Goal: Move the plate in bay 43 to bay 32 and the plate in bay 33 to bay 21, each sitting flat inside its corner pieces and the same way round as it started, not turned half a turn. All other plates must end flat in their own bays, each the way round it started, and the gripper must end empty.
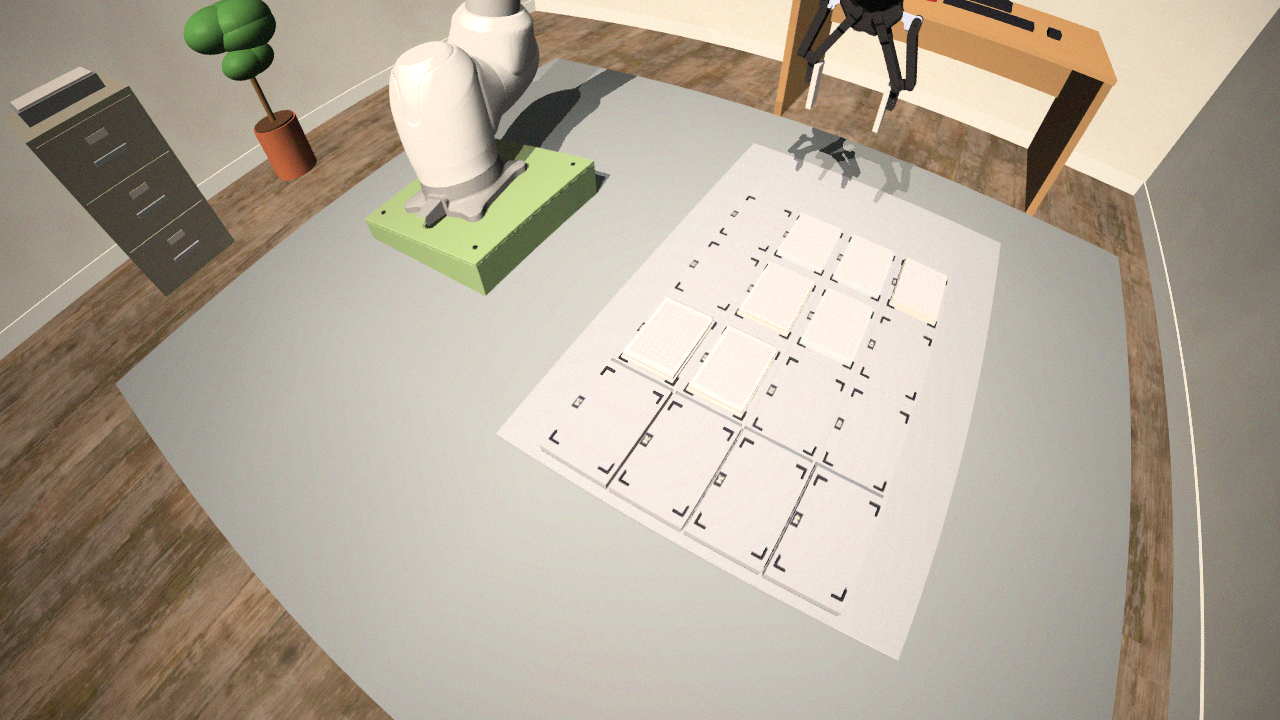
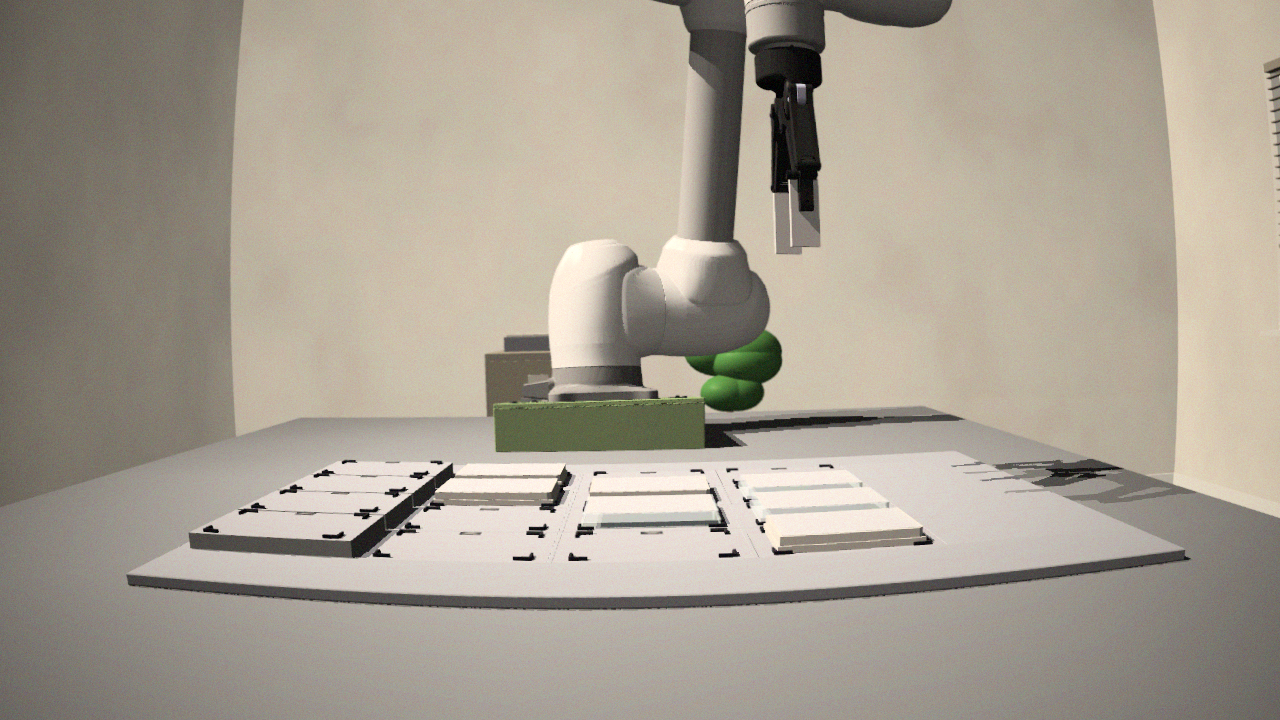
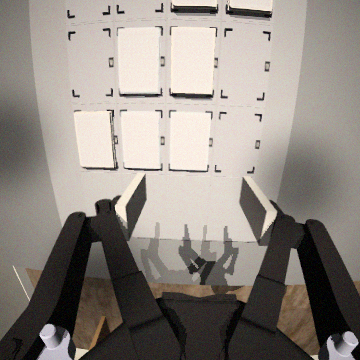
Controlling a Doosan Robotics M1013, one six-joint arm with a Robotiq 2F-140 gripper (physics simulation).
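A pale plate lies flat inside the corner pieces of bay 32. Another plate lies flat inside those of bay 21. Bay 43 and bay 33 hold no plate. Which way round the plates face is too small to tell. My gripper is open with nothing between its fingers, high above the board's end beyond bays 11 to 41.
Other plates lie flat in bay 31, bay 41, bay 22, bay 13 and bay 23. A raised row of bays stands at the board's other end.
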